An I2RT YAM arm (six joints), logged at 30 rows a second.
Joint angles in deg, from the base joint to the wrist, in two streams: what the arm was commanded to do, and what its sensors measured. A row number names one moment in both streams.
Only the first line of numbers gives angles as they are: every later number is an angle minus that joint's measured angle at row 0.
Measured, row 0: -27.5, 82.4, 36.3, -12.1, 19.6, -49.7
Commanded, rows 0 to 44: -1.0, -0.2, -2.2, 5.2, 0.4, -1.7; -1.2, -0.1, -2.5, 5.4, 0.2, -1.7; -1.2, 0.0, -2.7, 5.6, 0.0, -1.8; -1.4, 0.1, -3.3, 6.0, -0.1, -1.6; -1.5, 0.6, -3.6, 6.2, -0.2, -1.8; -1.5, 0.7, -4.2, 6.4, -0.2, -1.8; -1.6, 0.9, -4.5, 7.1, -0.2, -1.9; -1.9, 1.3, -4.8, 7.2, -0.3, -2.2; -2.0, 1.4, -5.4, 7.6, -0.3, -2.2; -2.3, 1.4, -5.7, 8.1, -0.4, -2.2; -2.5, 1.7, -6.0, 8.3, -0.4, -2.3; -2.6, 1.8, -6.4, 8.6, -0.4, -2.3; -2.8, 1.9, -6.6, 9.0, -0.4, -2.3; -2.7, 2.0, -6.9, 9.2, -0.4, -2.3; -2.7, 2.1, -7.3, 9.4, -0.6, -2.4; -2.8, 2.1, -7.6, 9.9, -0.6, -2.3; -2.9, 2.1, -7.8, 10.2, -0.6, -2.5; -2.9, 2.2, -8.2, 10.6, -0.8, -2.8; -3.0, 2.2, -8.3, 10.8, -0.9, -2.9; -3.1, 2.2, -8.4, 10.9, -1.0, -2.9; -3.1, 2.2, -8.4, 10.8, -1.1, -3.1; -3.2, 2.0, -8.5, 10.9, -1.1, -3.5; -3.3, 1.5, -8.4, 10.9, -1.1, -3.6; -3.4, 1.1, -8.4, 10.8, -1.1, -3.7; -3.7, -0.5, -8.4, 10.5, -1.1, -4.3; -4.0, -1.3, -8.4, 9.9, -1.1, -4.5; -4.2, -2.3, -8.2, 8.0, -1.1, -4.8; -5.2, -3.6, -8.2, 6.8, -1.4, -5.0; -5.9, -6.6, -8.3, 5.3, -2.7, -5.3; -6.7, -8.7, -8.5, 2.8, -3.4, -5.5; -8.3, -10.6, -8.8, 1.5, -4.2, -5.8; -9.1, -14.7, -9.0, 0.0, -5.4, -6.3; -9.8, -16.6, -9.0, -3.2, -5.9, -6.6; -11.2, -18.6, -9.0, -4.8, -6.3, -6.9; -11.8, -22.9, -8.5, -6.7, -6.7, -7.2; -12.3, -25.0, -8.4, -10.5, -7.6, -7.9; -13.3, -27.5, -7.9, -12.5, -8.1, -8.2; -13.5, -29.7, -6.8, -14.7, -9.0, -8.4; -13.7, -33.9, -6.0, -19.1, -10.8, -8.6; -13.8, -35.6, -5.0, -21.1, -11.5, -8.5; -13.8, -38.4, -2.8, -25.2, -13.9, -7.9; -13.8, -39.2, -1.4, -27.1, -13.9, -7.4; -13.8, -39.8, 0.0, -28.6, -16.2, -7.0; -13.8, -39.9, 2.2, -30.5, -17.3, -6.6; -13.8, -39.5, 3.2, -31.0, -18.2, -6.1
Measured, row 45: -13.9, -38.8, -2.1, -21.7, -11.3, -7.4
